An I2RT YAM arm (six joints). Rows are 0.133 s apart.
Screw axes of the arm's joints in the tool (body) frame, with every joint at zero. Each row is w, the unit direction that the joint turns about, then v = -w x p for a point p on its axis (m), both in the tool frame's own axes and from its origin. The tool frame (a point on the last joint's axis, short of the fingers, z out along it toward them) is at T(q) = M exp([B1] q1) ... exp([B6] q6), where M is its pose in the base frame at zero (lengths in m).
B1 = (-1, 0, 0, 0, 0.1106, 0)
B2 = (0, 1, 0, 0.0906, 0, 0.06)
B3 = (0, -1, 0, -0.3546, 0, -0.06)
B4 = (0, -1, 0, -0.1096, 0, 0)
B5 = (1, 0, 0, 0, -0.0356, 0)
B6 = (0, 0, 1, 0, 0, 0)
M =
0 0 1 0.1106
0 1 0 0
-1 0 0 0.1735
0 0 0 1
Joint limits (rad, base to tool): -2.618..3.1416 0..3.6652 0..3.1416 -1.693..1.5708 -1.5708..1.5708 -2.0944..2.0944
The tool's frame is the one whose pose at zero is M.
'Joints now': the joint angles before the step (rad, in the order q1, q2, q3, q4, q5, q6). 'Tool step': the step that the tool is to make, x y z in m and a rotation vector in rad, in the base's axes. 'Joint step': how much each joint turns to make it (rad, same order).
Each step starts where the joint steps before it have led.
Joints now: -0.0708 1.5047 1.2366 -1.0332 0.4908 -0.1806
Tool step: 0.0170 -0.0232 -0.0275 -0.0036 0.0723 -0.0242
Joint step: -0.0726 0.1038 -0.0025 0.0613 -0.0009 -0.0563
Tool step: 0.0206 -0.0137 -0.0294 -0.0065 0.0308 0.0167
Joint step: -0.0325 0.1081 0.0002 0.1055 0.0001 -0.0573
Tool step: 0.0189 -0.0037 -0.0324 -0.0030 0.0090 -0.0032
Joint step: -0.0005 0.1096 -0.0003 0.1007 0.0050 0.0019
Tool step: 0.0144 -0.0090 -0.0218 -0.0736 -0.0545 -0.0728
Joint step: -0.0111 0.0780 0.0002 0.1178 0.0751 0.0529
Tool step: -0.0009 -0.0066 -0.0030 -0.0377 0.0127 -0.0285
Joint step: -0.0150 0.0115 0.0001 0.0040 0.0416 0.0041
